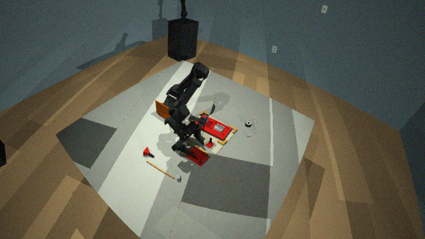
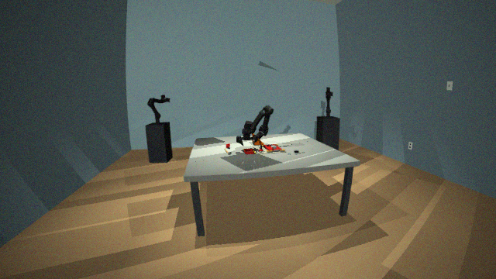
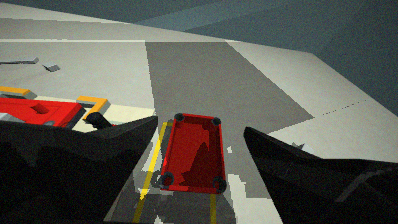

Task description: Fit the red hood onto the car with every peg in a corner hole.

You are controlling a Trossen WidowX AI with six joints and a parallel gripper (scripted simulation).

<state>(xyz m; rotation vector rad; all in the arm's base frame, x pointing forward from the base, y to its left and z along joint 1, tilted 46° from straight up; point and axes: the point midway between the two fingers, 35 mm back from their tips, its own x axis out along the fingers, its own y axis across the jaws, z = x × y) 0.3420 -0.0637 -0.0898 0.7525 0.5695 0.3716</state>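
My gripper tip is now 60 mm above the red hood. The rest, counted from my gripper tip: grey engine block: 230 mm to the left, 50 mm behind, 40 mm below; then wooden-handled hammer: 190 mm to the right, 80 mm behind, 60 mm below; then wrench: 420 mm to the left, 80 mm ahead, 60 mm below.
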